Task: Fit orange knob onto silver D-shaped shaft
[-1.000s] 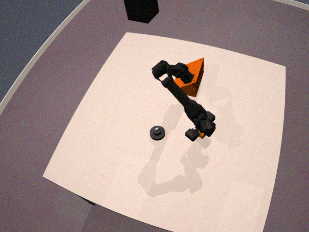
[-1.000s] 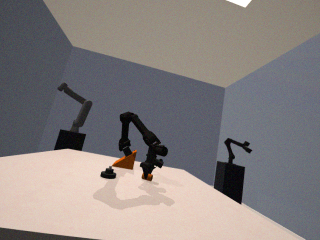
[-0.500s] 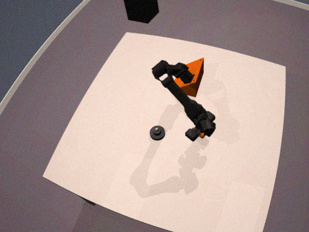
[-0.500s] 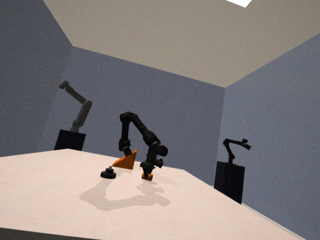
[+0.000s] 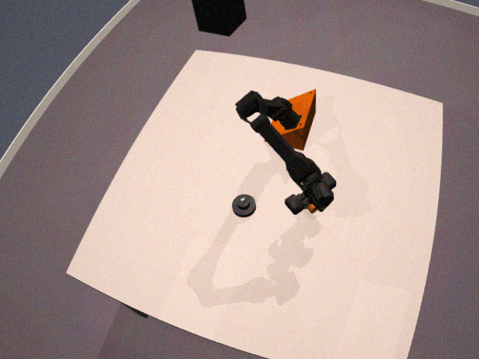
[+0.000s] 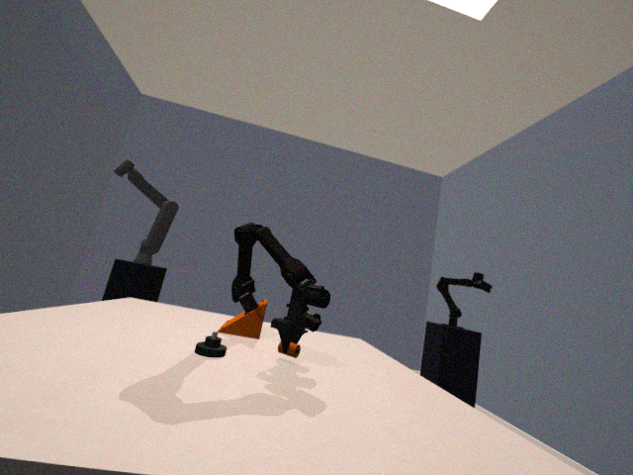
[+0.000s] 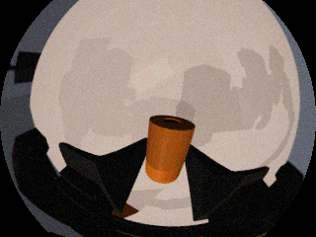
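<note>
Now: gripper tip 10 mm past the orange knob, 10 mm to the left of it and 10 mm below it. The rest, counted from my gripper tip: black round pedestal 90 mm ahead, 220 mm to the right, 10 mm above.
</note>
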